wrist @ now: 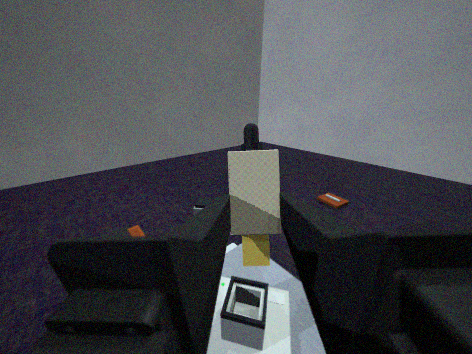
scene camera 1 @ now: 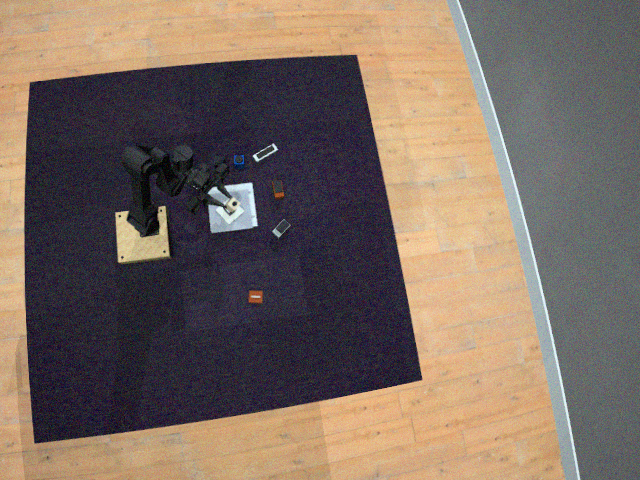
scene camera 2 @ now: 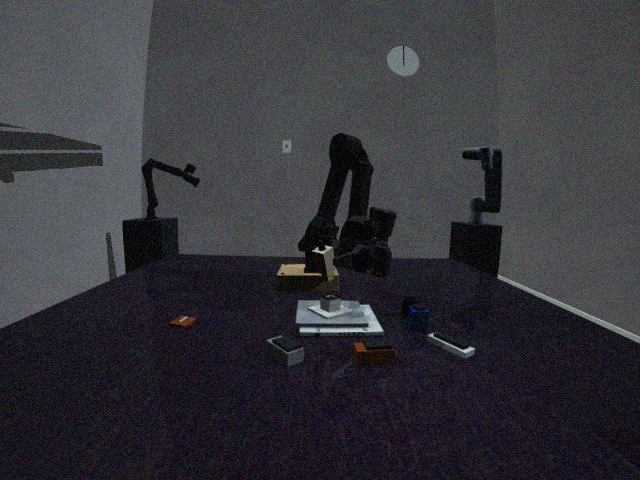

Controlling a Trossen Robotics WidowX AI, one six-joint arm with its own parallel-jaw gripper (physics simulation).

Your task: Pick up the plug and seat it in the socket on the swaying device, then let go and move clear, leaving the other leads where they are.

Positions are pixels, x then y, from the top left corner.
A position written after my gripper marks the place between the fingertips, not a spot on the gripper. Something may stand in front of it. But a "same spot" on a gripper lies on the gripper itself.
my gripper: wrist; scene camera 1 229,203; scene camera 2
same spot on device: (scene camera 2: pixel 331 312) = (wrist: pixel 223 302)
same spot on my gripper: (wrist: pixel 126 287) = (scene camera 2: pixel 361 252)
